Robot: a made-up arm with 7 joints. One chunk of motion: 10 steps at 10 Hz.
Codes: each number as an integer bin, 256 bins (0 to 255) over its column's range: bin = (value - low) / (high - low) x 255, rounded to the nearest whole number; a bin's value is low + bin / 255 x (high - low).
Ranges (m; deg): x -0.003..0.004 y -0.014..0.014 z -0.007..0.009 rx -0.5..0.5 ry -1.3..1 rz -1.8..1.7
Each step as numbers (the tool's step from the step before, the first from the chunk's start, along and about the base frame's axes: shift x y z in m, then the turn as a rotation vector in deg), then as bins.
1 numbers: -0.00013 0.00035 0.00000 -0.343 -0.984 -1.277
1 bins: 105 131 112 40 35 38
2 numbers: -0.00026 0.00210 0.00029 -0.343 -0.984 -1.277
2 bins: 100 147 116 40 35 38
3 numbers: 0.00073 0.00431 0.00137 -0.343 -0.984 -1.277
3 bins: 136 167 133 40 35 38
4 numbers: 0.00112 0.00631 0.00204 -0.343 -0.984 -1.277
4 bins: 150 185 144 40 35 38
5 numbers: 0.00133 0.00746 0.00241 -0.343 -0.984 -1.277
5 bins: 158 195 150 40 35 38
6 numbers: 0.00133 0.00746 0.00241 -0.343 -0.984 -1.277
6 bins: 158 195 150 40 35 38
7 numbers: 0.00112 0.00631 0.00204 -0.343 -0.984 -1.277
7 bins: 150 185 144 40 35 38
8 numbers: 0.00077 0.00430 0.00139 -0.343 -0.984 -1.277
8 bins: 137 167 134 40 35 38
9 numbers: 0.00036 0.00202 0.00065 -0.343 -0.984 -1.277
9 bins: 122 146 122 40 35 38
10 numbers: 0.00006 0.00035 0.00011 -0.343 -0.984 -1.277
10 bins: 111 131 113 40 35 38
